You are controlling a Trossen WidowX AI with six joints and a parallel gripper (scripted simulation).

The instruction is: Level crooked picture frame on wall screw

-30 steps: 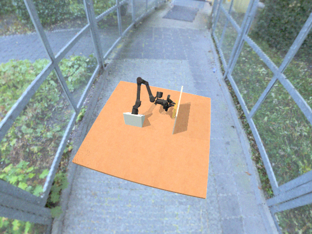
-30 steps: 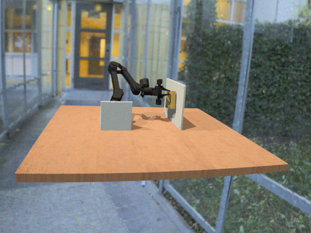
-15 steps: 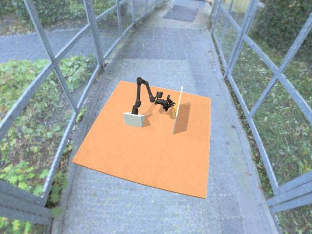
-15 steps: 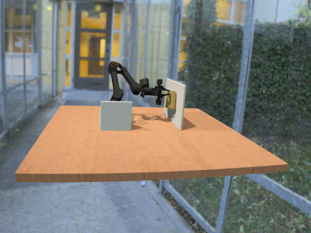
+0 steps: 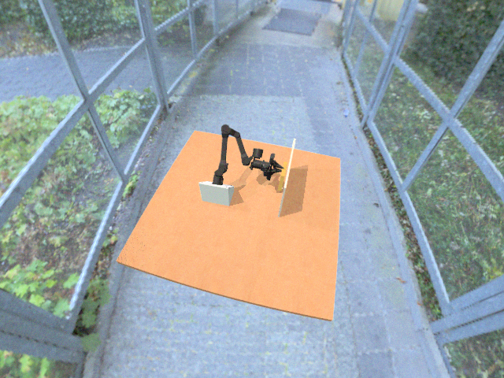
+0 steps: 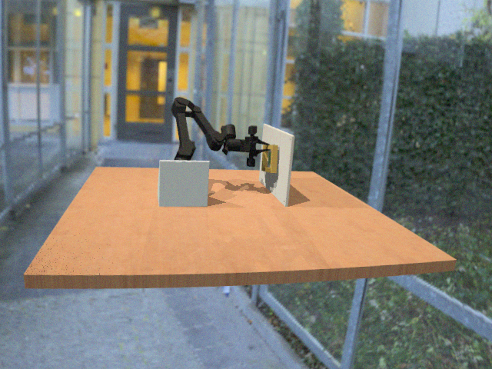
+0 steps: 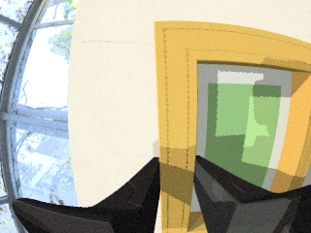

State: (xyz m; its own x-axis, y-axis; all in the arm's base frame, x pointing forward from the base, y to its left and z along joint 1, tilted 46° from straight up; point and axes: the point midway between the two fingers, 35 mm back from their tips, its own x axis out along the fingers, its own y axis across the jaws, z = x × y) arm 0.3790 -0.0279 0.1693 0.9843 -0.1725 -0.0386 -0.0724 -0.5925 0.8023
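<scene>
My gripper tip is now 50 mm above the picture frame, 10 mm to the left of it and 10 mm short of it.
</scene>
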